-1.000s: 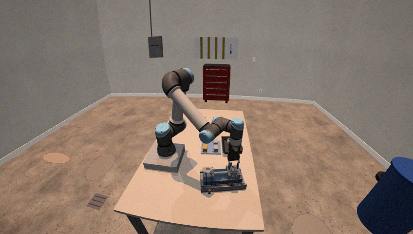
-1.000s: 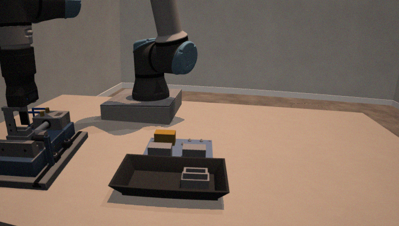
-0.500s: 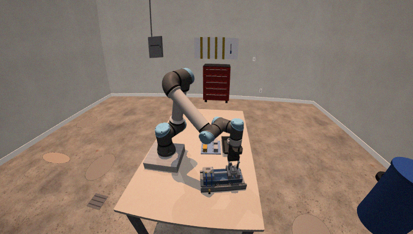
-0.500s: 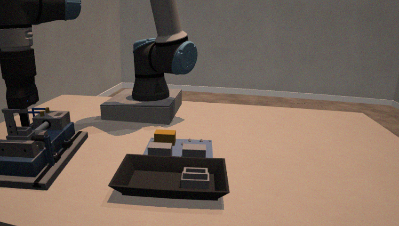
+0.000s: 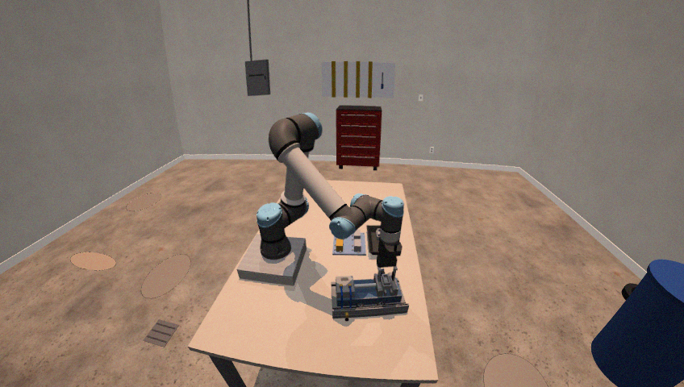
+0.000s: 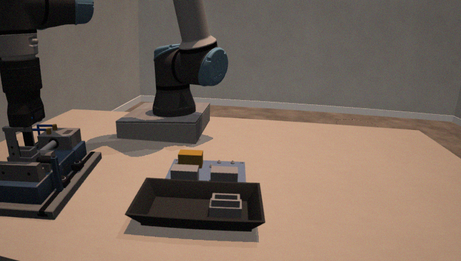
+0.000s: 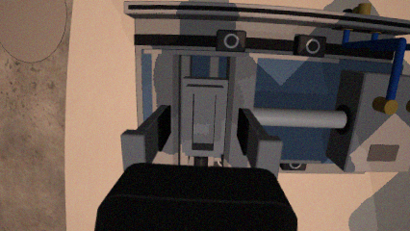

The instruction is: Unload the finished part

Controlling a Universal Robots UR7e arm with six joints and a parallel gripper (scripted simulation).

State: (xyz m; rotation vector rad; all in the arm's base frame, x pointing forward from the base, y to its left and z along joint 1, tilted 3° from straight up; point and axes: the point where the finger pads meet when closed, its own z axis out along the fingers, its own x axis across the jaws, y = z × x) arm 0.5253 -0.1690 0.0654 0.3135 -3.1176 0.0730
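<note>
Now: hand 80 mm above the vise, 70 mm past it and 10 mm to the left of it. From my hand the other things lie so: brass block 310 mm to the left, 230 mm behind, 100 mm below; blue fixture plate 360 mm to the left, 190 mm behind, 120 mm below.
</note>
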